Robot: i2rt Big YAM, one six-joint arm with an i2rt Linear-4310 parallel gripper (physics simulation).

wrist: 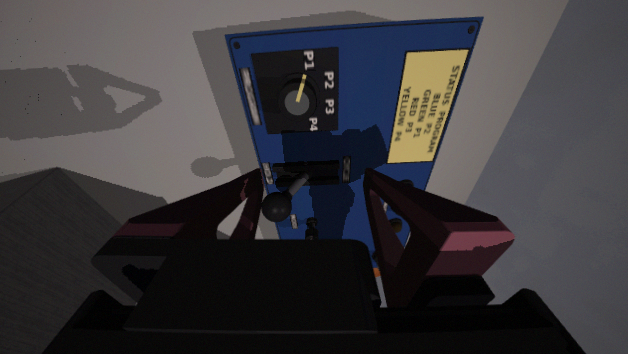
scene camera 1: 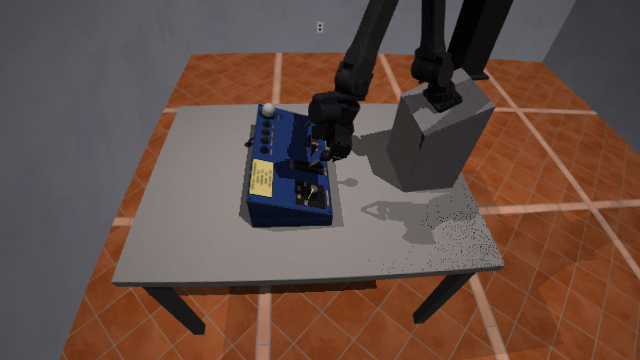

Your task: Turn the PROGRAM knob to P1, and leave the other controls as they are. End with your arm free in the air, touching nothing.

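Places are measured from the arm's base along level axes (x up, y right, z ahead), in millimetres.
Pixels of known places: gripper, fingertip midpoint: (wrist: 313, 176) (scene camera 1: 321, 157); arm's base at its link origin: (scene camera 1: 442, 97).
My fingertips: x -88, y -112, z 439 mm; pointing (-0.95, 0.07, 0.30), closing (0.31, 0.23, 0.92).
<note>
Ahead of a thing's pixels: the offset from my fingertips to its top centre. "*": to the spot under its first point. Level surfaces: height alone.
The PROGRAM knob @(dx -121, dy -5, dz +28 mm) (scene camera 1: 313, 191) (wrist: 297, 101) is a round dark knob with a yellow pointer line, on a black plate at the near end of the blue control panel @(* dx -135, dy -53, dz +117 mm) (scene camera 1: 287, 206) (wrist: 370, 42). In the wrist view its pointer is directed at the P1 label @(* dx -152, dy -39, dz +54 mm) (wrist: 308, 60). My gripper (wrist: 313, 176) is open with nothing between its fingers. It is above the panel, apart from the knob. The ball-ended lever @(dx -78, dy +104, dz -47 mm) (scene camera 1: 325, 155) (wrist: 276, 206) appears between the fingers in the wrist view, nearer the left one; whether anything touches it I cannot tell.
A yellow status card @(dx -96, dy +58, dz +179 mm) (scene camera 1: 261, 178) (wrist: 425, 105) is on the panel. Small round dark controls @(* dx -93, dy +172, dz +157 mm) (scene camera 1: 264, 149) and a white dome @(* dx -71, dy +364, dz +116 mm) (scene camera 1: 268, 110) line its far left side. The panel stands on a grey table @(dx -243 mm) (scene camera 1: 190, 240). The arm's grey pedestal (scene camera 1: 430, 155) stands to the right.
</note>
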